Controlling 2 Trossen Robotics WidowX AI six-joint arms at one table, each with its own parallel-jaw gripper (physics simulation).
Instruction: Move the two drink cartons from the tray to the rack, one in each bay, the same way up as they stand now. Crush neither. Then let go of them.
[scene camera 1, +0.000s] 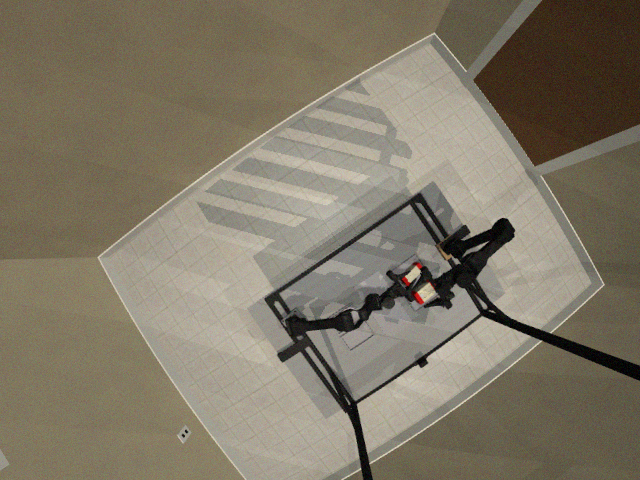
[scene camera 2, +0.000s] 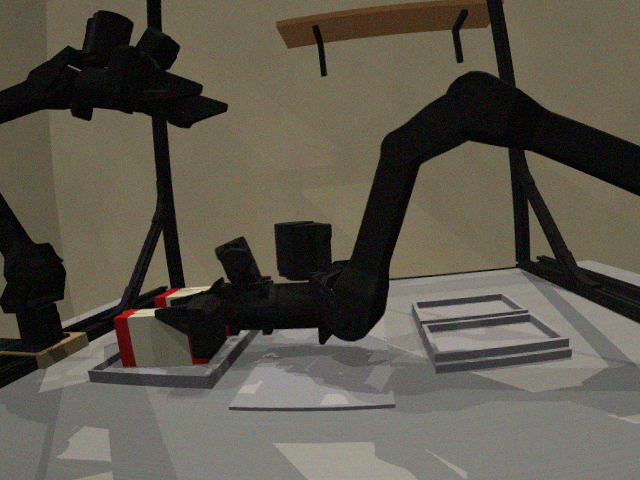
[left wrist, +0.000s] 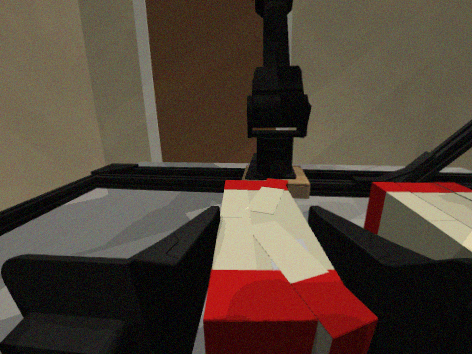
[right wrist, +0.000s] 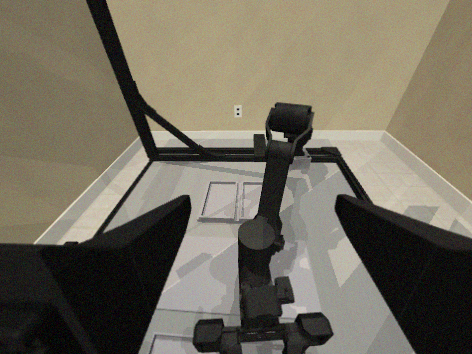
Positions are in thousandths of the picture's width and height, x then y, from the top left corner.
Labels:
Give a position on a grey mat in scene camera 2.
At 463, 778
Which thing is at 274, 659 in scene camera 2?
The left gripper.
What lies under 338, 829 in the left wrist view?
The left gripper.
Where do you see the right gripper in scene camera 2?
At 337, 207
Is the right gripper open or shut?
Open.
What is the right gripper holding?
Nothing.

